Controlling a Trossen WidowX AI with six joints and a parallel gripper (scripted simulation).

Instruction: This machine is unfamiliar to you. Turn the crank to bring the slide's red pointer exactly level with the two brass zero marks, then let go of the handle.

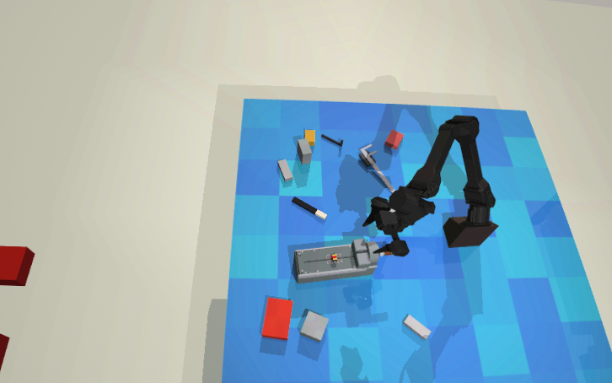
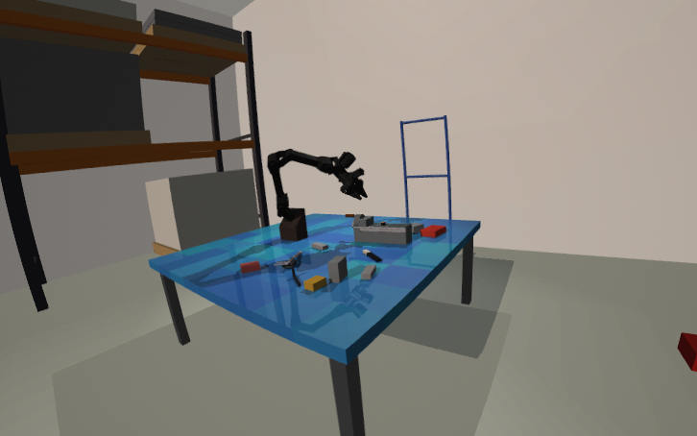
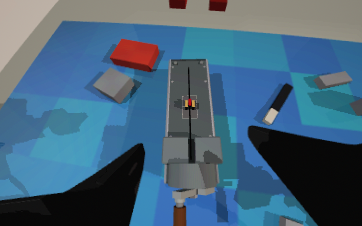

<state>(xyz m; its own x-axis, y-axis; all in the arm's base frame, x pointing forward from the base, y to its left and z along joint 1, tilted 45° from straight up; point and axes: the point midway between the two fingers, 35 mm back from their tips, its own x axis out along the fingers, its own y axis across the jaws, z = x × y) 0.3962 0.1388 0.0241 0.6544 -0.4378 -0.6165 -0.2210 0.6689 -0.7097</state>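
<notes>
Right now my gripper tip is 9 cm past the brown crank handle, 9 cm above it and 1 cm to the right of it. Also, from my gripper tip: red pointer 12 cm below, 9 cm ahead, 1 cm to the left; black key 53 cm to the right, 19 cm below, 2 cm ahead; yellow block 55 cm to the right, 19 cm below, 12 cm ahead.
</notes>
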